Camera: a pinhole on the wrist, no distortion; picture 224 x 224 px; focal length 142.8 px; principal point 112.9 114.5 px. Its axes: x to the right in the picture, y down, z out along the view. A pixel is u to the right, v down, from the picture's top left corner.
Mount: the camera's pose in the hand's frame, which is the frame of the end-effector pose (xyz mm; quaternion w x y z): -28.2 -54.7 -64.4 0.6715 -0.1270 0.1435 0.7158
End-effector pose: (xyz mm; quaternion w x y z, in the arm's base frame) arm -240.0 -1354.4 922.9 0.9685 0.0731 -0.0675 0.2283
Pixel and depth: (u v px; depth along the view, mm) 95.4 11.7 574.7
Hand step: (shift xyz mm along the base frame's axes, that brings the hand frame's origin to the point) 249.8 194.3 548.7
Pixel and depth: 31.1 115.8 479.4
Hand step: 3.0 -201.1 457.5
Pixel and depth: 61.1 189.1 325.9
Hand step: -170.4 -175.7 245.8
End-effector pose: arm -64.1 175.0 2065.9 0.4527 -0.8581 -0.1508 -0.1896
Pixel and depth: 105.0 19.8 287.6
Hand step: 206.1 155.5 -63.2
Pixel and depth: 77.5 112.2 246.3
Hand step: 11.9 164.1 -91.6
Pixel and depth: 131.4 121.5 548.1
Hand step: 124.3 226.4 -396.4
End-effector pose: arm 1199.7 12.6 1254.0 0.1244 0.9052 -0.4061 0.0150
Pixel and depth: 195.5 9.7 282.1
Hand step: -53.4 -292.2 -57.1
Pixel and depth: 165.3 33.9 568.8
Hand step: -110.8 -533.6 -246.1
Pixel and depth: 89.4 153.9 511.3
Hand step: -176.8 -23.4 -441.0
